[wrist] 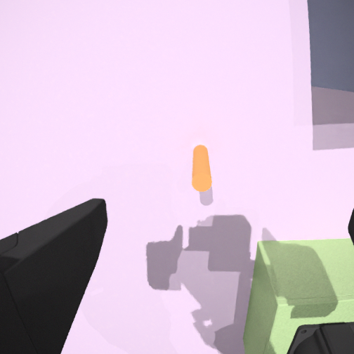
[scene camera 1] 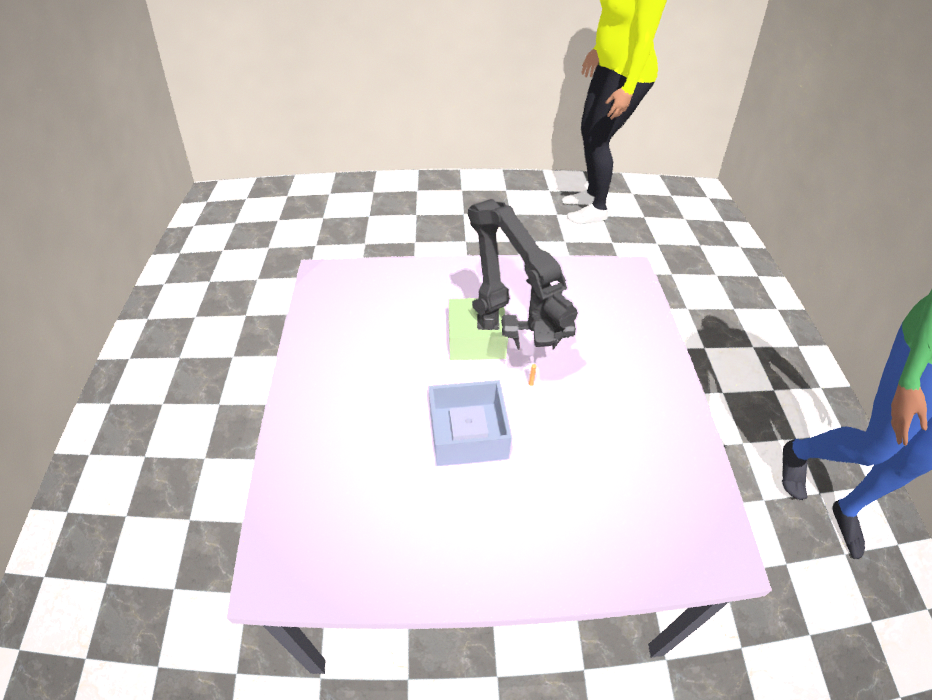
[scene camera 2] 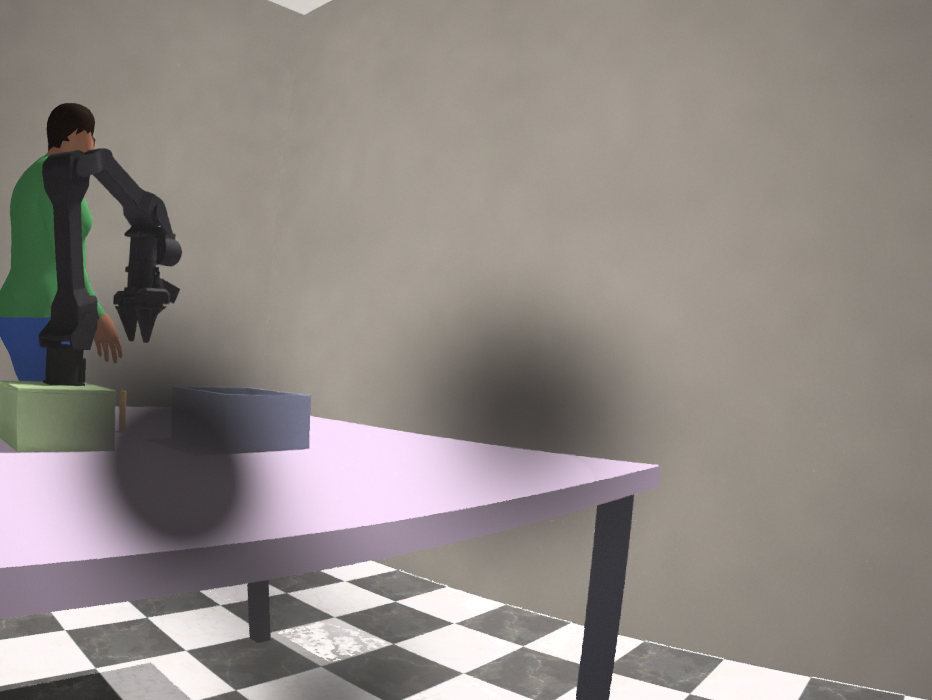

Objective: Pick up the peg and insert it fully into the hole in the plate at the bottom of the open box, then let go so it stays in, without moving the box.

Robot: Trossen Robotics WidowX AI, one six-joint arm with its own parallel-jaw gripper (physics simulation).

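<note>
An orange peg stands upright on the table, between the green block and the box in scene camera 2. The open blue-grey box stands beside it; in scene camera 1 it is to the peg's lower left. The plate with a small dark hole lies on the box's floor. My gripper is open and empty, pointing down, well above the table and the peg. In the wrist view the peg shows between the two fingers, farther off than their tips.
A green block stands under the arm's base, near the peg. The pink table carries all of these. One person in yellow stands behind the table, another in green and blue beside it.
</note>
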